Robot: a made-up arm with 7 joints. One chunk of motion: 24 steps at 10 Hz.
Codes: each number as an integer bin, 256 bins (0 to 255) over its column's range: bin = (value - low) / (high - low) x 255, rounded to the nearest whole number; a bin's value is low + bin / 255 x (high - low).
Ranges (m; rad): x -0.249..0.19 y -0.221..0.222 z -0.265..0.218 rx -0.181..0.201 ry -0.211..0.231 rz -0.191..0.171
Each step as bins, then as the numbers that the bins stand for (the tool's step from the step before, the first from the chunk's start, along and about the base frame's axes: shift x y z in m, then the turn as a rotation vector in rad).
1 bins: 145 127 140 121 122 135
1 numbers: 0.00063 -0.00037 0.00018 0.00026 0.00047 0.00065
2 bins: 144 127 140 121 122 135
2 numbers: -0.00109 -0.00037 0.00018 0.00026 0.00047 0.00065
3 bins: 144 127 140 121 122 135
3 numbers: -0.00109 -0.00037 0.00018 0.00026 0.00047 0.00065
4 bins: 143 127 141 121 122 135
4 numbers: -0.00282 -0.00037 0.00207 0.00026 0.00047 0.00065
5 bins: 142 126 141 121 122 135
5 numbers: -0.00454 -0.00211 0.00207 0.00026 0.00047 0.00065
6 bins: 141 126 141 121 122 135
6 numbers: -0.00626 -0.00211 0.00207 0.00026 0.00047 0.00065
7 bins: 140 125 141 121 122 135
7 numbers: -0.00798 -0.00384 0.00207 0.00026 0.00047 0.00065
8 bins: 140 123 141 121 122 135
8 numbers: -0.00798 -0.00732 0.00207 0.00026 0.00047 0.00065
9 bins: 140 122 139 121 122 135
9 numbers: -0.00798 -0.00905 -0.00172 0.00026 0.00047 0.00065
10 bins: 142 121 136 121 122 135
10 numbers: -0.00454 -0.01079 -0.00740 0.00026 0.00047 0.00065
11 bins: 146 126 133 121 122 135
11 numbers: 0.00235 -0.00211 -0.01308 0.00026 0.00047 0.00065
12 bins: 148 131 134 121 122 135
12 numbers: 0.00579 0.00658 -0.01119 0.00026 0.00047 0.00065
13 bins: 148 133 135 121 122 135
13 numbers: 0.00579 0.01005 -0.00929 0.00026 0.00047 0.00065
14 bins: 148 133 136 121 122 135
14 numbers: 0.00579 0.01005 -0.00740 0.00026 0.00047 0.00065
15 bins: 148 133 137 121 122 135
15 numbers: 0.00579 0.01005 -0.00551 0.00026 0.00047 0.00065
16 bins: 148 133 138 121 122 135
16 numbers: 0.00579 0.01005 -0.00361 0.00026 0.00047 0.00065
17 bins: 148 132 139 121 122 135
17 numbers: 0.00579 0.00832 -0.00172 0.00026 0.00047 0.00065
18 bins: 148 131 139 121 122 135
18 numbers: 0.00579 0.00658 -0.00172 0.00026 0.00047 0.00065
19 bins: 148 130 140 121 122 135
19 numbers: 0.00579 0.00484 0.00018 0.00026 0.00047 0.00065
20 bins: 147 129 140 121 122 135
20 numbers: 0.00407 0.00311 0.00018 0.00026 0.00047 0.00065
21 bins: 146 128 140 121 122 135
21 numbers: 0.00235 0.00137 0.00018 0.00026 0.00047 0.00065
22 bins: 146 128 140 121 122 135
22 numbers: 0.00235 0.00137 0.00018 0.00026 0.00047 0.00065
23 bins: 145 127 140 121 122 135
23 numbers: 0.00063 -0.00037 0.00018 0.00026 0.00047 0.00065
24 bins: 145 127 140 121 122 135
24 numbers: 0.00063 -0.00037 0.00018 0.00026 0.00047 0.00065
